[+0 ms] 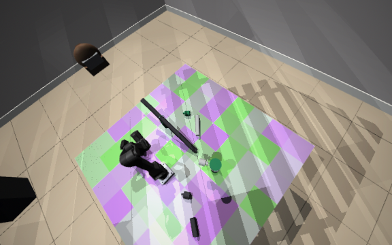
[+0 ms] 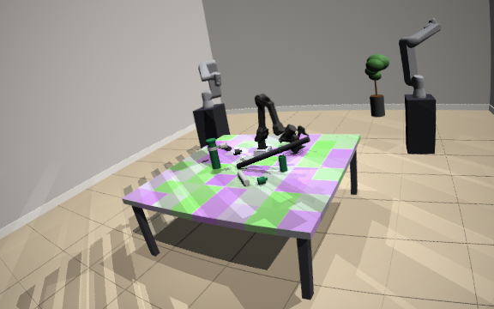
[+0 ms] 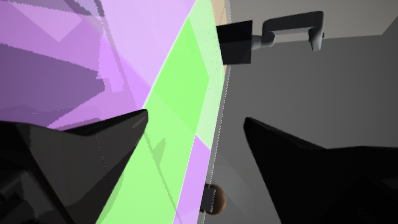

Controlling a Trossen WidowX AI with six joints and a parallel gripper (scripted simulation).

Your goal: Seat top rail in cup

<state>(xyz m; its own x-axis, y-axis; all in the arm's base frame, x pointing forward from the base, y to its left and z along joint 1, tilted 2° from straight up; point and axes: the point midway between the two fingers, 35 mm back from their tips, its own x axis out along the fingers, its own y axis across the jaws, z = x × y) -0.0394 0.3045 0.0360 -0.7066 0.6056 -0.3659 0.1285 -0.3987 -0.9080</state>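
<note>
The white rail-end cup is 520 mm to the right of my gripper tip, 290 mm ahead of it and 80 mm above it. Also, from my gripper tip: white cylinder (490 mm ahead, 280 mm to the right, 50 mm below); small green fitting (520 mm ahead, 140 mm to the right, 50 mm below); short green post (350 mm ahead, 70 mm to the right, 40 mm above).
</note>
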